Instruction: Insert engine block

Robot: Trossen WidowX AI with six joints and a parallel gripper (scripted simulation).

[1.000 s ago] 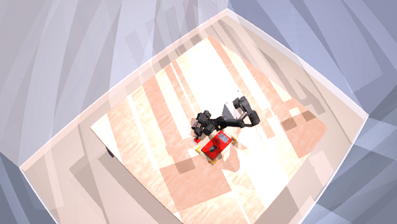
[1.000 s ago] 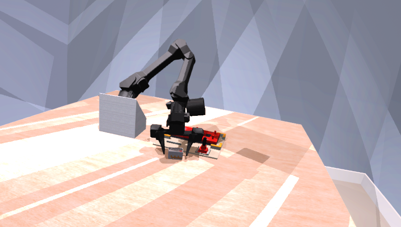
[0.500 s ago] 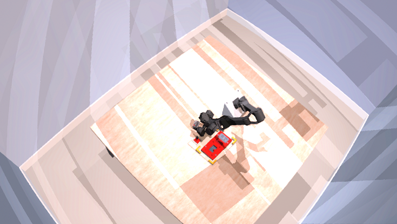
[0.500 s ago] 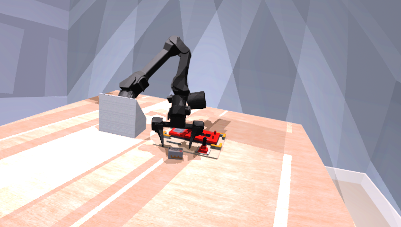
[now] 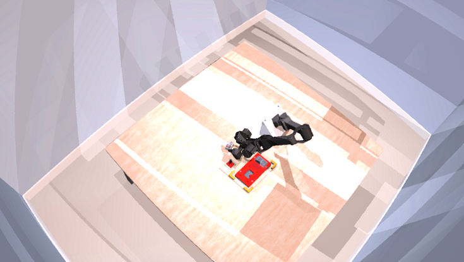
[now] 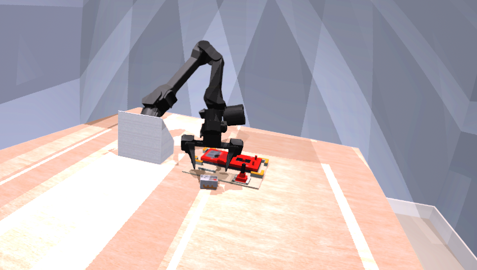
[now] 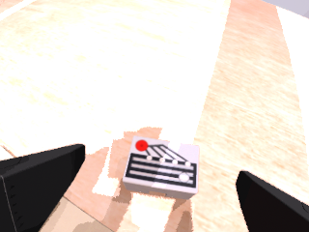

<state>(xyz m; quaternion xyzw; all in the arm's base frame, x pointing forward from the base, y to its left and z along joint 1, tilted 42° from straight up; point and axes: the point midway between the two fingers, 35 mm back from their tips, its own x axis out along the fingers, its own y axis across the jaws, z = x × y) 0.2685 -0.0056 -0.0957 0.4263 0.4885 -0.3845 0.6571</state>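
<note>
Now: gripper tip 10 mm to the left of the engine block and 40 mm above it.
</note>
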